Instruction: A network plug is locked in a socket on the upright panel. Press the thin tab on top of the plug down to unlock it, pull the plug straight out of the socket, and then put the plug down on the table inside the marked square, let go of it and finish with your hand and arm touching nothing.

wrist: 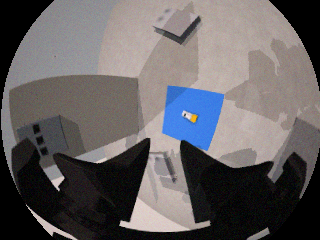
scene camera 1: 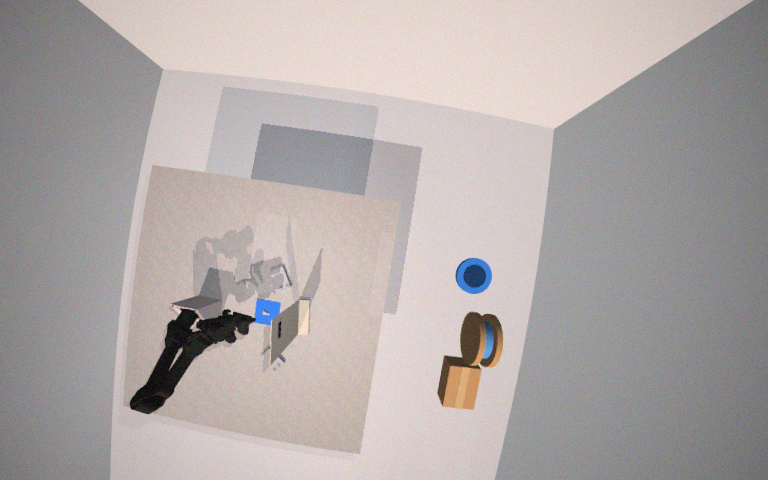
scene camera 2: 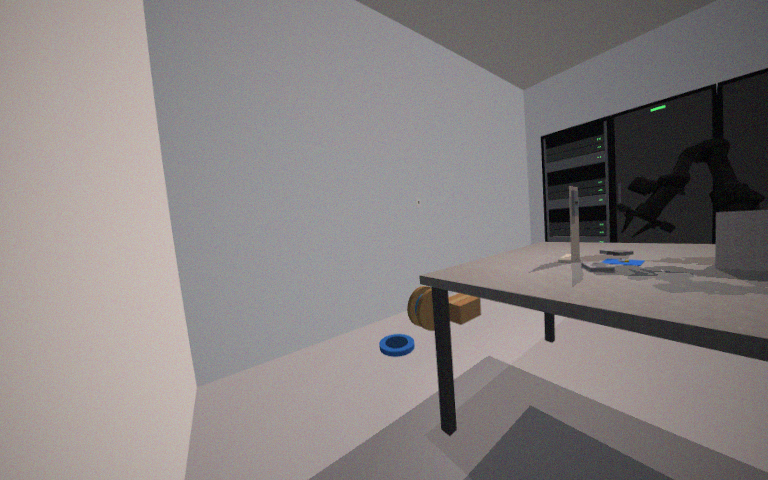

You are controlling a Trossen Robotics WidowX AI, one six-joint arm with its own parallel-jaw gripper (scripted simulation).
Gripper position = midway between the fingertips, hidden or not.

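Observation:
My gripper (scene camera 2: 626, 235) (wrist: 165, 142), in sight. Blue marked square (wrist: 207, 105), same. Upright panel (wrist: 74, 114), visible too.

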